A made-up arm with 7 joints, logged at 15 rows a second.
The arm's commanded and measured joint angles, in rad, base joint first. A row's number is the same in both.
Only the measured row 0 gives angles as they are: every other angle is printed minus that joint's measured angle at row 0.
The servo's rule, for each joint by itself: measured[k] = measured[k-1] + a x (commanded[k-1-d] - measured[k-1]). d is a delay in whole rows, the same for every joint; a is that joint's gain. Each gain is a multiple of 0.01, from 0.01 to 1. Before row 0 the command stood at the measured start. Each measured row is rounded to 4 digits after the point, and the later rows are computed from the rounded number. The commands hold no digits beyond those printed.
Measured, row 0:
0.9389, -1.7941, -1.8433, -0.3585, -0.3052, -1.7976, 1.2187
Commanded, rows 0 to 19:
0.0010, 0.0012, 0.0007, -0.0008, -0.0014, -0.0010, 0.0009
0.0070, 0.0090, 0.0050, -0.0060, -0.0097, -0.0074, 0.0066
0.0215, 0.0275, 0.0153, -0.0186, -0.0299, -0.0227, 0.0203
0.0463, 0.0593, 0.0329, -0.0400, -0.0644, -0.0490, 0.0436
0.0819, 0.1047, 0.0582, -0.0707, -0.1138, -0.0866, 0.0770
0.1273, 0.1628, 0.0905, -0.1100, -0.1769, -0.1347, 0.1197
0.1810, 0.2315, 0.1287, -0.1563, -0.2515, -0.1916, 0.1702
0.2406, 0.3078, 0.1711, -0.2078, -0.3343, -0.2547, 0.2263
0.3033, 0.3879, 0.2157, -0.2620, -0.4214, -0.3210, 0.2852
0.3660, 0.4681, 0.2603, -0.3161, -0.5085, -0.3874, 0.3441
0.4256, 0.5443, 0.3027, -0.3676, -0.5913, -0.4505, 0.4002
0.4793, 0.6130, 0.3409, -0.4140, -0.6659, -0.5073, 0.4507
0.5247, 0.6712, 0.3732, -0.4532, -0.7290, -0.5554, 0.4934
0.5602, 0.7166, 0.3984, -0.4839, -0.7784, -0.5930, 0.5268
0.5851, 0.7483, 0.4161, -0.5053, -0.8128, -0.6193, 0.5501
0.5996, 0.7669, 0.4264, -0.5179, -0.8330, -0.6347, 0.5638
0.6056, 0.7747, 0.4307, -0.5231, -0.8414, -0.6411, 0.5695
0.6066, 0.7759, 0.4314, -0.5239, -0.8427, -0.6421, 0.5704
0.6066, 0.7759, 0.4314, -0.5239, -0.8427, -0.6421, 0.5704
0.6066, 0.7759, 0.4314, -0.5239, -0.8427, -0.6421, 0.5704
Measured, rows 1 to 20:
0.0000, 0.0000, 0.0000, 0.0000, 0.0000, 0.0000, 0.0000
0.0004, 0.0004, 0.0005, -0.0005, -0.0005, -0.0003, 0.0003
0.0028, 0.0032, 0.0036, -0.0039, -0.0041, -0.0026, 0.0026
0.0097, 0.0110, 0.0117, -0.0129, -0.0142, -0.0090, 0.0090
0.0232, 0.0265, 0.0263, -0.0294, -0.0338, -0.0218, 0.0215
0.0449, 0.0515, 0.0483, -0.0546, -0.0650, -0.0425, 0.0415
0.0754, 0.0871, 0.0774, -0.0884, -0.1086, -0.0720, 0.0697
0.1145, 0.1333, 0.1128, -0.1298, -0.1643, -0.1103, 0.1059
0.1612, 0.1891, 0.1530, -0.1774, -0.2306, -0.1565, 0.1492
0.2138, 0.2527, 0.1963, -0.2290, -0.3050, -0.2091, 0.1982
0.2701, 0.3216, 0.2405, -0.2821, -0.3844, -0.2662, 0.2507
0.3276, 0.3929, 0.2834, -0.3343, -0.4651, -0.3252, 0.3045
0.3837, 0.4633, 0.3231, -0.3829, -0.5434, -0.3835, 0.3571
0.4359, 0.5298, 0.3577, -0.4258, -0.6158, -0.4385, 0.4062
0.4819, 0.5896, 0.3858, -0.4612, -0.6792, -0.4879, 0.4496
0.5201, 0.6404, 0.4067, -0.4881, -0.7313, -0.5299, 0.4858
0.5495, 0.6809, 0.4203, -0.5063, -0.7710, -0.5634, 0.5139
0.5703, 0.7109, 0.4275, -0.5165, -0.7985, -0.5883, 0.5339
0.5837, 0.7317, 0.4302, -0.5210, -0.8157, -0.6055, 0.5470
0.5922, 0.7458, 0.4310, -0.5228, -0.8262, -0.6172, 0.5554
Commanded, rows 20 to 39:
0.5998, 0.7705, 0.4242, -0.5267, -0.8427, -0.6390, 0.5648
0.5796, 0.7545, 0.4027, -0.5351, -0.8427, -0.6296, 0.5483
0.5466, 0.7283, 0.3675, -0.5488, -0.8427, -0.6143, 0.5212
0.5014, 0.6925, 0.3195, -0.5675, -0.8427, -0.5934, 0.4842
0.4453, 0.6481, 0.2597, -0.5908, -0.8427, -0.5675, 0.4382
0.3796, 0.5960, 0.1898, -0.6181, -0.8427, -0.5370, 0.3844
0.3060, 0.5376, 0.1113, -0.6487, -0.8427, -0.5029, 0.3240
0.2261, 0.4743, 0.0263, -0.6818, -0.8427, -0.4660, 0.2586
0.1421, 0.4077, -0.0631, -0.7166, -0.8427, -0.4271, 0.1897
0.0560, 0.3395, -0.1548, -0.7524, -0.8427, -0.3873, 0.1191
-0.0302, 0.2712, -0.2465, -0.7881, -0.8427, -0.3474, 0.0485
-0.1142, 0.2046, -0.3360, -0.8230, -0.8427, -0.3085, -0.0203
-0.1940, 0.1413, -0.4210, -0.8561, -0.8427, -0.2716, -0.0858
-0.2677, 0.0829, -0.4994, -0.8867, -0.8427, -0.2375, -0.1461
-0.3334, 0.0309, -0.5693, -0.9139, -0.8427, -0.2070, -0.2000
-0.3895, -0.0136, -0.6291, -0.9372, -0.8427, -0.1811, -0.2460
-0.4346, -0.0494, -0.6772, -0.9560, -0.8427, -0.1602, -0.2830
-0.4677, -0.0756, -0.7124, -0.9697, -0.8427, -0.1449, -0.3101
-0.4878, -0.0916, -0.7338, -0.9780, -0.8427, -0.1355, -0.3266
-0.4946, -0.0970, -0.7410, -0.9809, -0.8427, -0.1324, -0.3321
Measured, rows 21 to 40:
0.5975, 0.7554, 0.4313, -0.5235, -0.8326, -0.6252, 0.5608
0.5984, 0.7602, 0.4264, -0.5255, -0.8365, -0.6296, 0.5622
0.5914, 0.7584, 0.4100, -0.5314, -0.8389, -0.6296, 0.5572
0.5748, 0.7488, 0.3807, -0.5420, -0.8404, -0.6247, 0.5442
0.5476, 0.7308, 0.3385, -0.5576, -0.8413, -0.6147, 0.5226
0.5097, 0.7043, 0.2841, -0.5779, -0.8418, -0.5996, 0.4922
0.4616, 0.6696, 0.2190, -0.6024, -0.8422, -0.5796, 0.4534
0.4040, 0.6274, 0.1447, -0.6306, -0.8424, -0.5551, 0.4068
0.3382, 0.5784, 0.0630, -0.6618, -0.8425, -0.5266, 0.3534
0.2656, 0.5238, -0.0240, -0.6952, -0.8426, -0.4948, 0.2945
0.1880, 0.4648, -0.1143, -0.7301, -0.8426, -0.4604, 0.2314
0.1073, 0.4028, -0.2055, -0.7655, -0.8426, -0.4242, 0.1656
0.0253, 0.3394, -0.2955, -0.8006, -0.8426, -0.3872, 0.0987
-0.0558, 0.2760, -0.3821, -0.8345, -0.8426, -0.3502, 0.0323
-0.1342, 0.2142, -0.4630, -0.8663, -0.8426, -0.3141, -0.0319
-0.2079, 0.1555, -0.5363, -0.8953, -0.8426, -0.2798, -0.0924
-0.2751, 0.1014, -0.6003, -0.9209, -0.8426, -0.2482, -0.1477
-0.3341, 0.0531, -0.6534, -0.9423, -0.8426, -0.2200, -0.1964
-0.3835, 0.0119, -0.6941, -0.9590, -0.8426, -0.1960, -0.2373
-0.4221, -0.0212, -0.7215, -0.9706, -0.8426, -0.1766, -0.2694

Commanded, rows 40 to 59:
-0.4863, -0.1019, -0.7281, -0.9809, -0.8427, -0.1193, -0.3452
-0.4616, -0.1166, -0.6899, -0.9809, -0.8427, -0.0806, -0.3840
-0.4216, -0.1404, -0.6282, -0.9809, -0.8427, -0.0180, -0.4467
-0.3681, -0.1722, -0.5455, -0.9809, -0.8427, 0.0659, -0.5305
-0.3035, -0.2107, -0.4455, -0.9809, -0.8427, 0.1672, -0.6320
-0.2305, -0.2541, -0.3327, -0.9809, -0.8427, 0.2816, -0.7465
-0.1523, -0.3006, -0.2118, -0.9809, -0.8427, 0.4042, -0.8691
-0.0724, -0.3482, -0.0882, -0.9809, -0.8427, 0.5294, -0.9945
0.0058, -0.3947, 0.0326, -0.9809, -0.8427, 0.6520, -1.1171
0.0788, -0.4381, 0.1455, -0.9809, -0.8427, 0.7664, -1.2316
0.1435, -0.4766, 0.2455, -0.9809, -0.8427, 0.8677, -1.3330
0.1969, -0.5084, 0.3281, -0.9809, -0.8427, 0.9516, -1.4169
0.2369, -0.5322, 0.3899, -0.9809, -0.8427, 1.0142, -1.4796
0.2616, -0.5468, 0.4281, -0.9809, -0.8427, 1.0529, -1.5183
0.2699, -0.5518, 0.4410, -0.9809, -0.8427, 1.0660, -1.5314
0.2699, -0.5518, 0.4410, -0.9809, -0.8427, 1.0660, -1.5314
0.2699, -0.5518, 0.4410, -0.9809, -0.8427, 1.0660, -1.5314
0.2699, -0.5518, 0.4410, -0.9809, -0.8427, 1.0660, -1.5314
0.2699, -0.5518, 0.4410, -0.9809, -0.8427, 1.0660, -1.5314
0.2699, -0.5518, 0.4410, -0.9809, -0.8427, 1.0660, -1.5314
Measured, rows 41 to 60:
-0.4489, -0.0455, -0.7350, -0.9769, -0.8426, -0.1625, -0.2920
-0.4627, -0.0635, -0.7302, -0.9793, -0.8426, -0.1487, -0.3112
-0.4623, -0.0805, -0.7024, -0.9803, -0.8426, -0.1269, -0.3374
-0.4472, -0.0997, -0.6512, -0.9807, -0.8426, -0.0921, -0.3767
-0.4179, -0.1229, -0.5783, -0.9808, -0.8426, -0.0415, -0.4321
-0.3756, -0.1510, -0.4867, -0.9809, -0.8426, 0.0253, -0.5041
-0.3219, -0.1840, -0.3804, -0.9809, -0.8426, 0.1073, -0.5914
-0.2591, -0.2213, -0.2641, -0.9809, -0.8426, 0.2023, -0.6914
-0.1900, -0.2619, -0.1427, -0.9809, -0.8426, 0.3070, -0.8005
-0.1176, -0.3044, -0.0217, -0.9809, -0.8426, 0.4174, -0.9145
-0.0449, -0.3472, 0.0937, -0.9809, -0.8426, 0.5291, -1.0287
0.0248, -0.3886, 0.1984, -0.9809, -0.8426, 0.6375, -1.1382
0.0885, -0.4269, 0.2879, -0.9809, -0.8426, 0.7380, -1.2385
0.1434, -0.4606, 0.3583, -0.9809, -0.8426, 0.8264, -1.3253
0.1871, -0.4882, 0.4065, -0.9809, -0.8426, 0.8989, -1.3948
0.2177, -0.5086, 0.4303, -0.9809, -0.8426, 0.9524, -1.4440
0.2370, -0.5224, 0.4377, -0.9809, -0.8426, 0.9888, -1.4755
0.2492, -0.5318, 0.4400, -0.9809, -0.8426, 1.0135, -1.4956
0.2569, -0.5382, 0.4407, -0.9809, -0.8426, 1.0303, -1.5085
0.2617, -0.5426, 0.4409, -0.9809, -0.8426, 1.0417, -1.5167

